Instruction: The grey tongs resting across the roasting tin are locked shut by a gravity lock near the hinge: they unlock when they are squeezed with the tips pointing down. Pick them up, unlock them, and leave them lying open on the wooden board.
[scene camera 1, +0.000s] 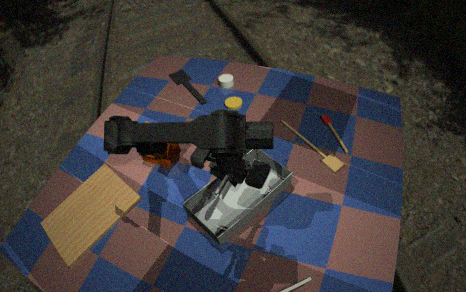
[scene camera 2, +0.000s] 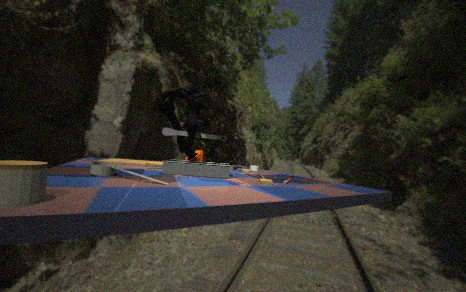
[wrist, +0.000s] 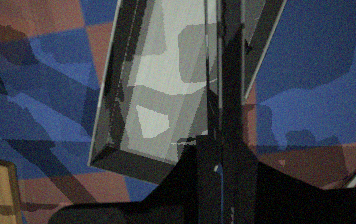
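A wooden board (scene camera 1: 83, 218) is 105 cm from the lens. I see a roasting tin (scene camera 1: 240, 204) too, 92 cm from the lens, while my own gripper (scene camera 1: 232, 184) is 78 cm from the lens. As for the board and the tin, their marked spots are 54 cm apart.
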